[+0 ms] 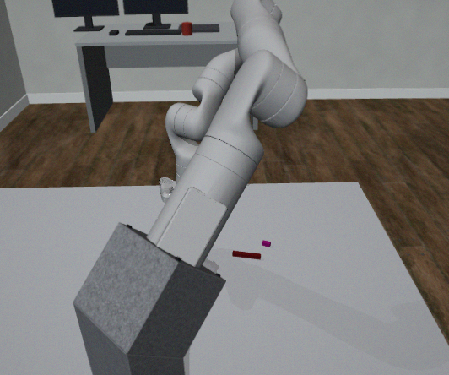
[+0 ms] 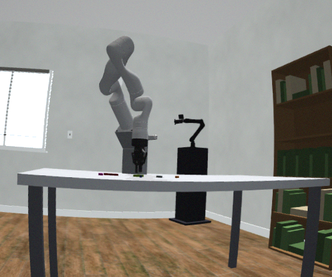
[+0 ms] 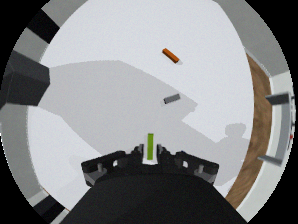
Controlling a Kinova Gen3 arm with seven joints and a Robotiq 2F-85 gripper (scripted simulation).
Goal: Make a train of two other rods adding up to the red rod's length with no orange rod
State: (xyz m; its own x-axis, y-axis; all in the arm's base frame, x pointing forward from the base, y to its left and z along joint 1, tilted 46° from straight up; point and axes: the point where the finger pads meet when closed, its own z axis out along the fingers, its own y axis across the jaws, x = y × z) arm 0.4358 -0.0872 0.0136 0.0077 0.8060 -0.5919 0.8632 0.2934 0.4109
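My hand is 30 mm above the lime rod. Round my hand: grey rod (40 mm ahead, 90 mm to the left, 30 mm below); red rod (50 mm behind, 120 mm to the right, 30 mm below); blue rod (70 mm ahead, 20 mm to the right, 30 mm below).
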